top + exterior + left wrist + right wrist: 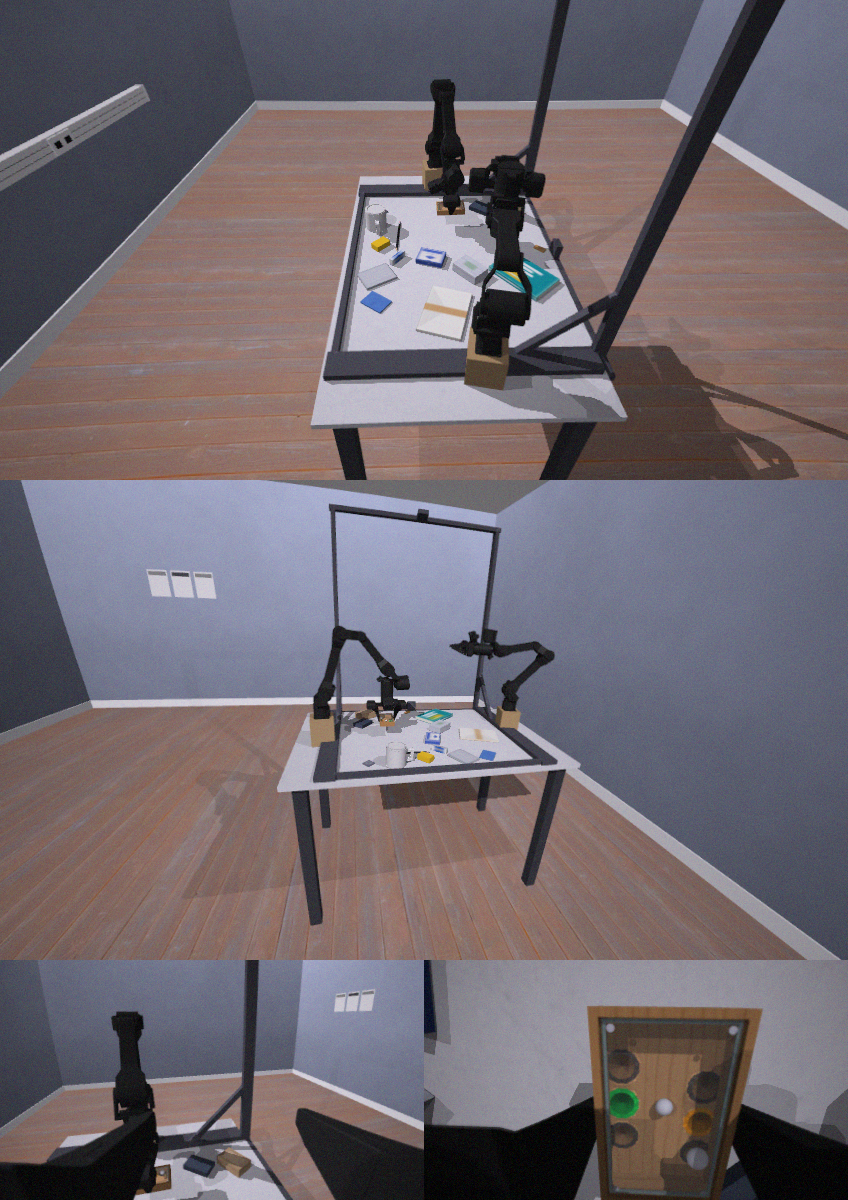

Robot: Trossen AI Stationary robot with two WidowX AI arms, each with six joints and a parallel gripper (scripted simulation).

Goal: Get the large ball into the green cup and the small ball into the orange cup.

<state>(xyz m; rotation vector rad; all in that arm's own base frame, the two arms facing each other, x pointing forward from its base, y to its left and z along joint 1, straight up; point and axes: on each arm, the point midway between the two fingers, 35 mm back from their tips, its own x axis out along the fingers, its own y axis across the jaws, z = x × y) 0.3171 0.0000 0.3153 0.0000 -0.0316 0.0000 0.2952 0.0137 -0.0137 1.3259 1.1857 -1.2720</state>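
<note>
Right now the covered wooden puzzle is 3 cm below my right hand.
</note>
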